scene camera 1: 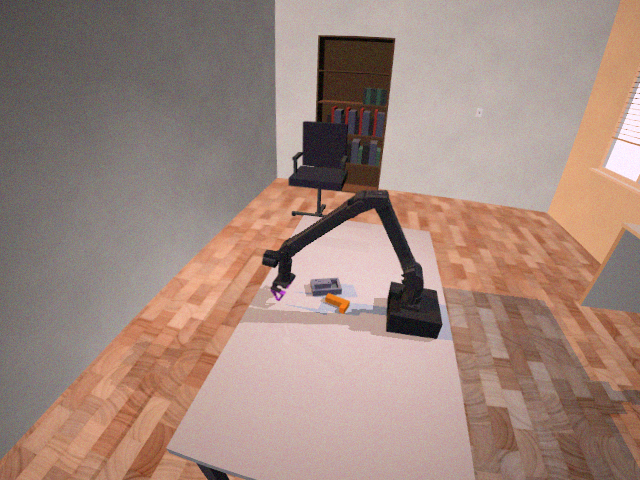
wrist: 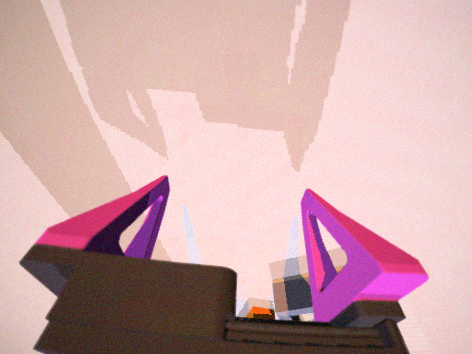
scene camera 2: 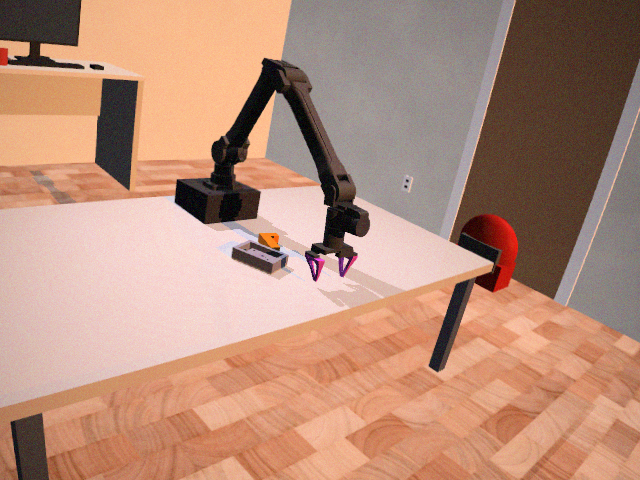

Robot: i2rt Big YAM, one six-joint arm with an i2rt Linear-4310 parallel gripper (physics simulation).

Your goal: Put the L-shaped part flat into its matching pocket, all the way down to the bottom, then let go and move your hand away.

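Frame: origin at the arm's base, x ahead, y left, z up, level; centimetres.
Where they show: gripper, fingertip midpoint: [scene camera 1: 282,294] [wrist: 236,188] [scene camera 2: 328,278]; arm's base, origin of the base link: [scene camera 1: 409,300] [scene camera 2: 222,186].
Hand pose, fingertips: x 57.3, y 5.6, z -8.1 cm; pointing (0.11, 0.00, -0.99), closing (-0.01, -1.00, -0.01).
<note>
Things, the pixels of their top centre, and the offset from my fingertips. Level surfaces: height alone.
- orange L-shaped part, middle of its top: [wrist: 240,346] [scene camera 2: 273,239] [scene camera 1: 336,300] dx -25.3, dy -2.7, dz +1.3 cm
- grey block with a pocket, middle of its top: [wrist: 329,334] [scene camera 2: 260,250] [scene camera 1: 326,283] dx -17.7, dy -12.1, dz +1.9 cm
- white table, its level: dz -1.8 cm
An orange L-shaped part [scene camera 1: 337,301] [scene camera 2: 268,239] [wrist: 260,313] lies on the table beside a grey block with a pocket [scene camera 1: 325,291] [scene camera 2: 253,260] [wrist: 294,295]. The part is outside the pocket and apart from the block. In the wrist view the gripper body hides most of the part, and a finger covers some of the block. My gripper [scene camera 1: 278,293] [scene camera 2: 329,277] [wrist: 236,188] is open and empty, pointing down. It hangs above the table, off to the side of the block that faces away from the arm's base.
The arm's black base [scene camera 1: 413,317] [scene camera 2: 217,203] stands on the white table [scene camera 1: 330,392] [scene camera 2: 129,310], across the part and block from the gripper. The table's long edge runs close beyond the gripper. A chair [scene camera 1: 324,147] and a bookshelf [scene camera 1: 356,37] stand behind the table.
</note>
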